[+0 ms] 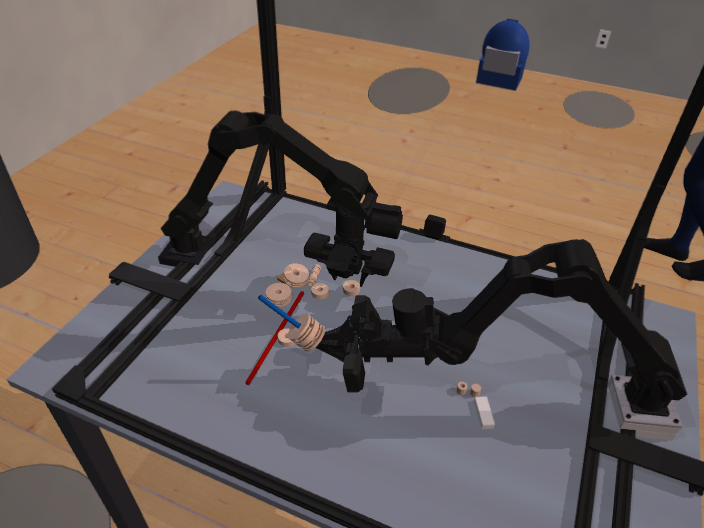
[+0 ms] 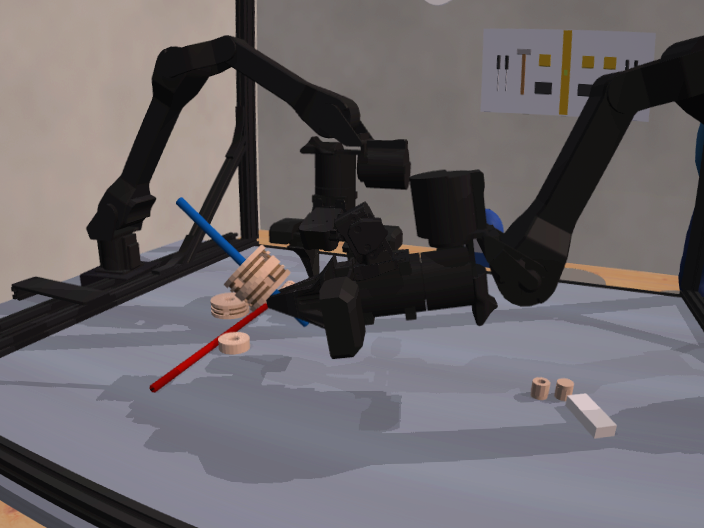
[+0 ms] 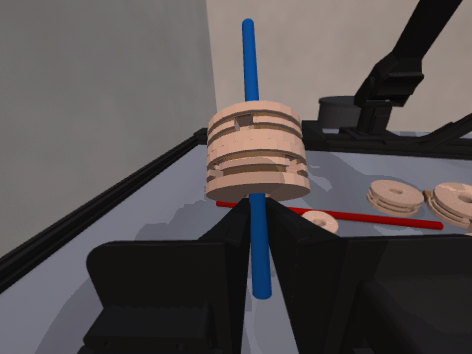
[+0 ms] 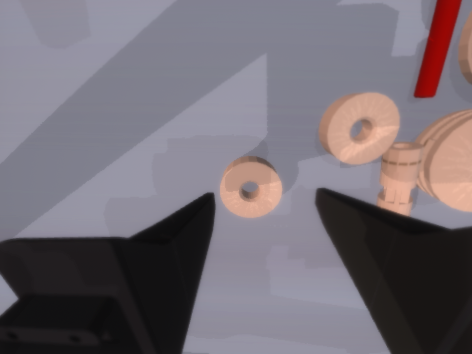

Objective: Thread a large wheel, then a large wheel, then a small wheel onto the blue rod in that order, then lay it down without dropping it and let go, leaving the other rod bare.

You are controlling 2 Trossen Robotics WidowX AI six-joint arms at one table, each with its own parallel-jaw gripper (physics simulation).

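Frame: origin at the left arm's base, x ahead, y left, z up, level; metres.
Seen in the pictures: left gripper, fingertip midpoint: (image 1: 312, 341) (image 2: 268, 300) (image 3: 256, 205); right gripper, fingertip midpoint: (image 1: 348, 282) (image 4: 264, 197); left arm's base at its link origin: (image 1: 645, 399); right arm's base at its link origin: (image 1: 187, 246) (image 2: 119, 268) (image 3: 368, 131).
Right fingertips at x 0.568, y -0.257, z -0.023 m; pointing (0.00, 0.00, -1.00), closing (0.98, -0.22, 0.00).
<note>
Pixels of each thing's top centre, then the offset from my right fingertips to it.
- red rod at its top centre: (image 2: 218, 337) (image 3: 316, 210) (image 1: 276, 333) dx +0.129, dy +0.156, dz -0.013 m
- notched peg at its top centre: (image 4: 407, 197) (image 1: 313, 272) dx +0.082, dy -0.024, dz -0.003 m
- further small wheel at its top centre: (image 2: 233, 338) (image 3: 319, 221) (image 1: 287, 335) dx +0.106, dy +0.163, dz -0.009 m
- white block at its top centre: (image 2: 591, 409) (image 1: 484, 410) dx -0.284, dy +0.293, dz -0.010 m
My left gripper (image 1: 324, 339) (image 2: 274, 301) (image 3: 256, 205) is shut on the blue rod (image 1: 275, 308) (image 2: 210, 230) (image 3: 251, 65), which is held above the table with its free end tilted up. Two large wheels (image 1: 309, 331) (image 2: 257, 276) (image 3: 257, 145) are threaded on the rod, side by side near my left fingertips. My right gripper (image 1: 354, 279) (image 4: 264, 197) is open and points down over a small wheel (image 1: 351, 287) (image 4: 232, 192), which lies flat on the table. The red rod (image 1: 261, 360) (image 2: 187, 363) (image 3: 380, 218) (image 4: 437, 50) lies bare on the table.
Another small wheel (image 1: 319, 291) (image 4: 340, 145) lies near a notched peg (image 1: 315, 275) (image 4: 397, 175) and loose large wheels (image 1: 296, 275) (image 1: 278, 294). A further small wheel (image 1: 285, 338) (image 2: 234, 342) lies beside the red rod. Small cylinders (image 1: 475, 389) and a white block (image 1: 484, 412) (image 2: 591, 414) lie at the right.
</note>
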